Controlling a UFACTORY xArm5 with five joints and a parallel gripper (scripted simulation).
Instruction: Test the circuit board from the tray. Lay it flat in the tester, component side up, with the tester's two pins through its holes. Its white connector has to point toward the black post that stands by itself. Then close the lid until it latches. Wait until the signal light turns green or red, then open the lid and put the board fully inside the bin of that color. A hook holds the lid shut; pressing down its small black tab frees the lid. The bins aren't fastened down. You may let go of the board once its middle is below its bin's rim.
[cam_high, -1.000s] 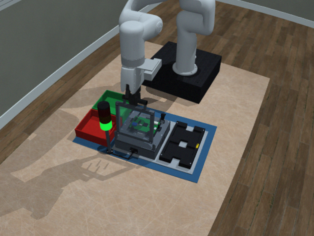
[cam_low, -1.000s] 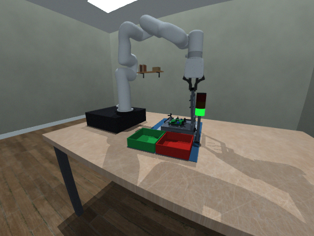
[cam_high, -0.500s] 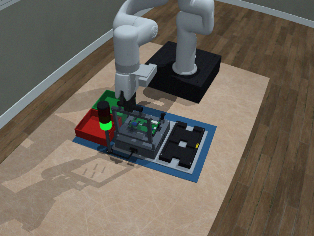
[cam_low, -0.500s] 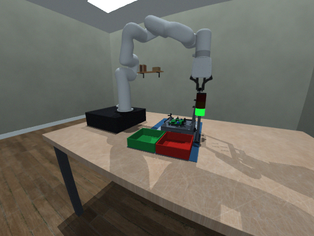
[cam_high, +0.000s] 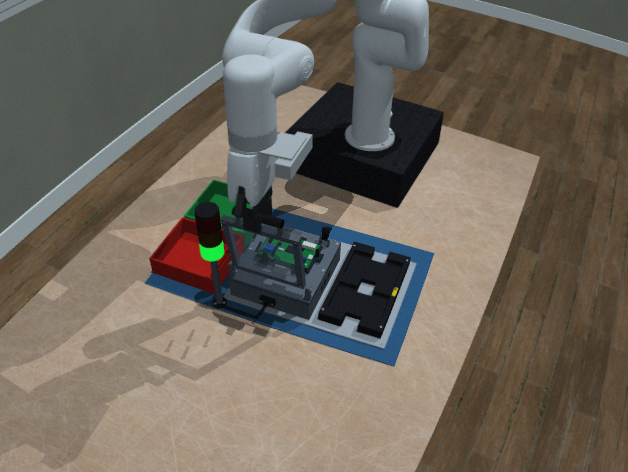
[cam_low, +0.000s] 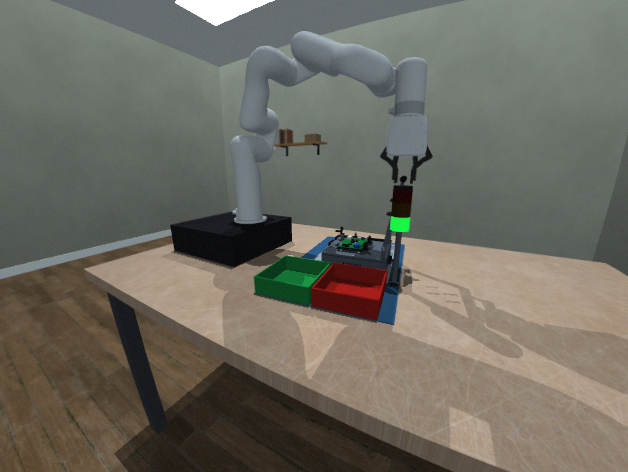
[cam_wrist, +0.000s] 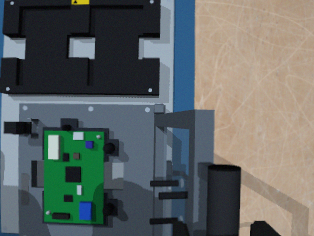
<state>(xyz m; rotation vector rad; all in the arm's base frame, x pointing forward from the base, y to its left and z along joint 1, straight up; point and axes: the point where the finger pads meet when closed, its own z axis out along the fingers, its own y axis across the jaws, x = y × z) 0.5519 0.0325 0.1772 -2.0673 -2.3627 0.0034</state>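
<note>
My gripper is now 130 mm past the green circuit board, 20 mm to the left of it and 200 mm above it. The rest, counted from my hand: lid (20 mm behind, 90 mm below); red bin (60 mm behind, 210 mm to the right, 260 mm below); black latch (200 mm behind, 30 mm to the left, 190 mm below).
</note>
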